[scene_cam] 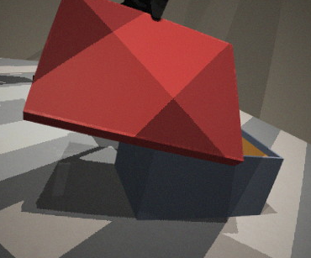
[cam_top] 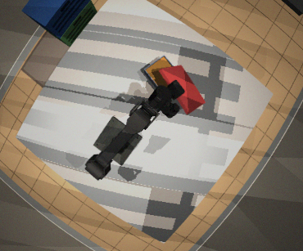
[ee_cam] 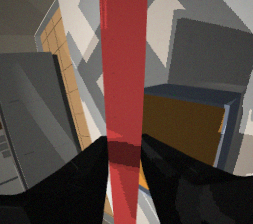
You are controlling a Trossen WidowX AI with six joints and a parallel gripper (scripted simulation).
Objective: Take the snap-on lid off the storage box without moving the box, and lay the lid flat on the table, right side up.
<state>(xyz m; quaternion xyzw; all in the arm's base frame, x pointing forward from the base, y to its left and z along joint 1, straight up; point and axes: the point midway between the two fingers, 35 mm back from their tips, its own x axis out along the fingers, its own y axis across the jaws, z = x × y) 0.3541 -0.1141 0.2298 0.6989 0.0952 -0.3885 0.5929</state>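
My gripper tip is now 50 mm short of the red lid, 50 mm above it and 40 mm to the left of it. Also, from my gripper tip: blue-grey storage box 180 mm below, 80 mm ahead, 70 mm to the left.
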